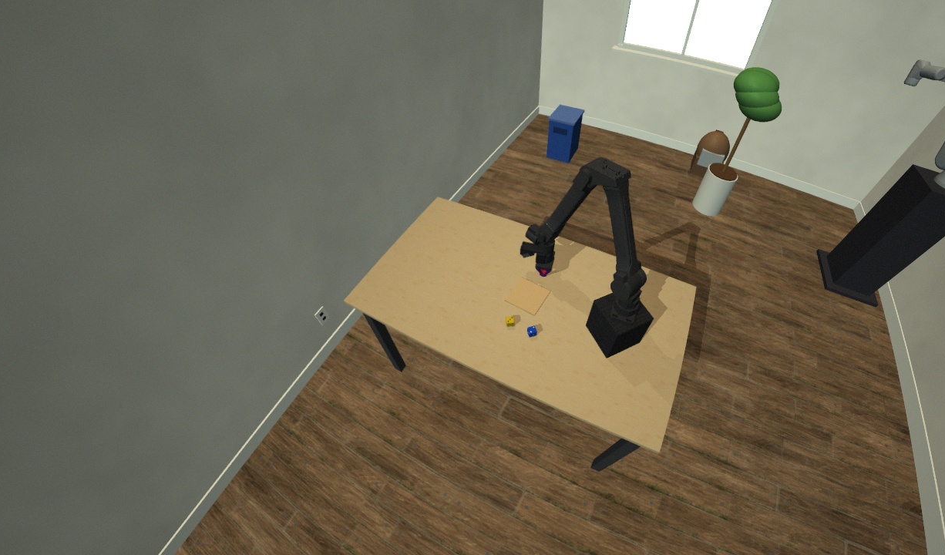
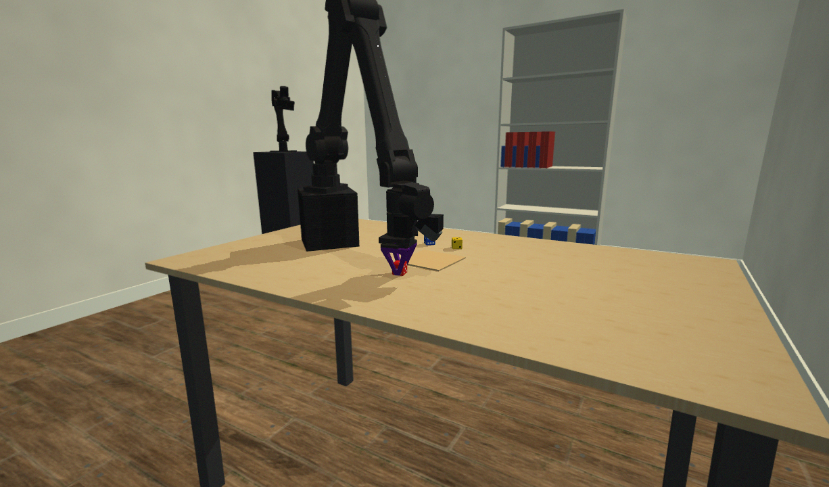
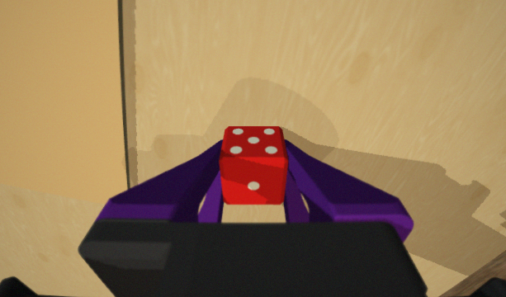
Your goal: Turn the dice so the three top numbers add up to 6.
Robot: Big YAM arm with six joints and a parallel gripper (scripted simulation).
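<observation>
Right now the red die is 10 mm above my hand. From my hand the other things lie so: blue die 300 mm to the left, 60 mm behind, 10 mm above; then yellow die 290 mm to the left, 40 mm ahead, 10 mm above; then tan mat 140 mm to the left, 20 mm ahead, 10 mm below.
</observation>
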